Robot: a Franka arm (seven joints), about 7 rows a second.
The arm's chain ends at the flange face. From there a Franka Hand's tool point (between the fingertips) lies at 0.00 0.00 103.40 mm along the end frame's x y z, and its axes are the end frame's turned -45 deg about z.
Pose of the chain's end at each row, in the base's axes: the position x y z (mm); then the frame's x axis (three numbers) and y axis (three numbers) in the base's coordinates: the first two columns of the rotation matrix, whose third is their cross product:
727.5, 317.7, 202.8, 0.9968, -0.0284, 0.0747, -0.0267, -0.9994, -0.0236
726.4, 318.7, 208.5, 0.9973, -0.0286, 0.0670, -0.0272, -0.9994, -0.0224
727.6, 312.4, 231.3, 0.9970, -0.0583, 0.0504, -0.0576, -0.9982, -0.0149
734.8, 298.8, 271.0, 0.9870, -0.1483, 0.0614, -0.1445, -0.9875, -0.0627
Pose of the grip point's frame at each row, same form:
735.3, 319.9, 99.7, 0.7237, 0.6866, 0.0695, 0.6860, -0.7268, 0.0361
733.4, 320.8, 105.4, 0.7244, 0.6865, 0.0632, 0.6860, -0.7269, 0.0315
732.9, 313.6, 128.0, 0.7457, 0.6646, 0.0462, 0.6643, -0.7471, 0.0251
742.0, 304.3, 168.0, 0.8001, 0.5934, 0.0878, 0.5957, -0.8031, -0.0009

